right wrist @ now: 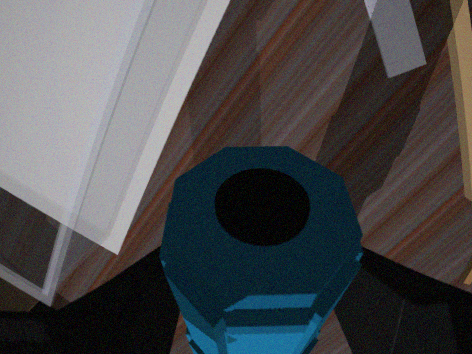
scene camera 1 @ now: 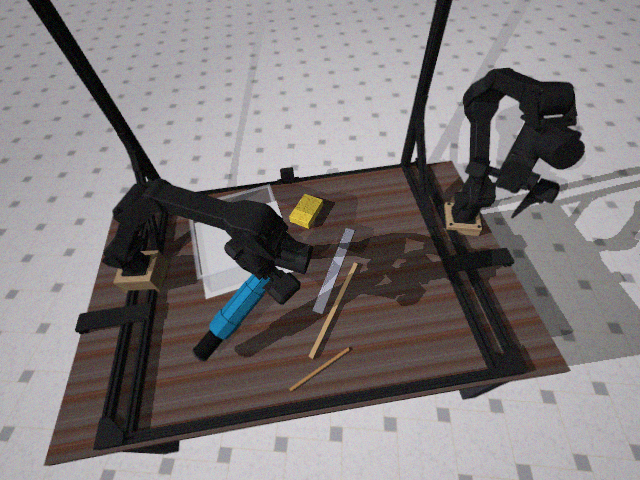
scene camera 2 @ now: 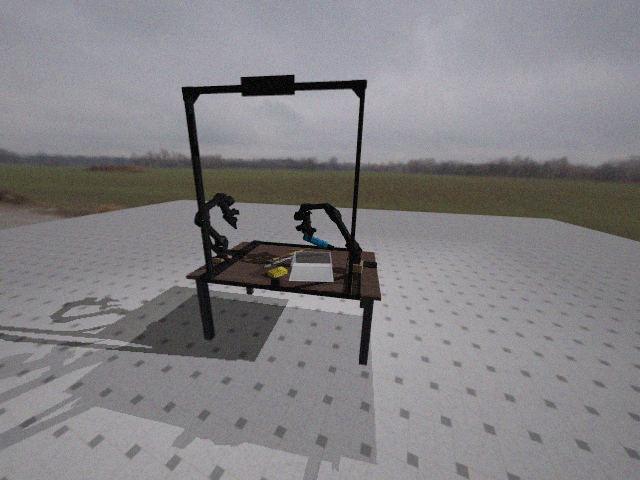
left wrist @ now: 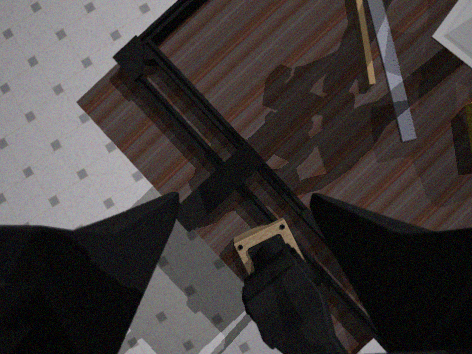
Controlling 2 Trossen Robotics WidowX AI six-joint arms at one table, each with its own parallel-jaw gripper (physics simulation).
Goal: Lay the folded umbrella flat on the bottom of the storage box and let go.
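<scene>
The folded umbrella (scene camera 1: 235, 310) (scene camera 2: 318, 241) (right wrist: 260, 285) is blue with a black end, which points away from the gripper. It hangs tilted above the table, beside the storage box, black end lower in scene camera 2. The storage box (scene camera 1: 214, 253) (scene camera 2: 311, 272) (left wrist: 459, 35) (right wrist: 55, 125) has a white bottom and clear walls. My right gripper (scene camera 1: 264, 281) (scene camera 2: 307, 234) (right wrist: 251, 244) is shut on the umbrella near its blue end; the body partly hides the fingers. My left gripper (scene camera 1: 497, 198) (scene camera 2: 234, 223) (left wrist: 245, 199) is open and empty, raised near its own arm base.
A yellow block (scene camera 1: 307, 210) (scene camera 2: 277, 272) lies beside the box. A grey-white strip (scene camera 1: 334, 271) (left wrist: 392, 70) (right wrist: 400, 42), a light wooden stick (scene camera 1: 333, 312) and a short thin stick (scene camera 1: 320, 368) lie on the table (scene camera 1: 403, 330). Black frame posts (scene camera 1: 424, 93) (scene camera 2: 358, 165) rise at its sides.
</scene>
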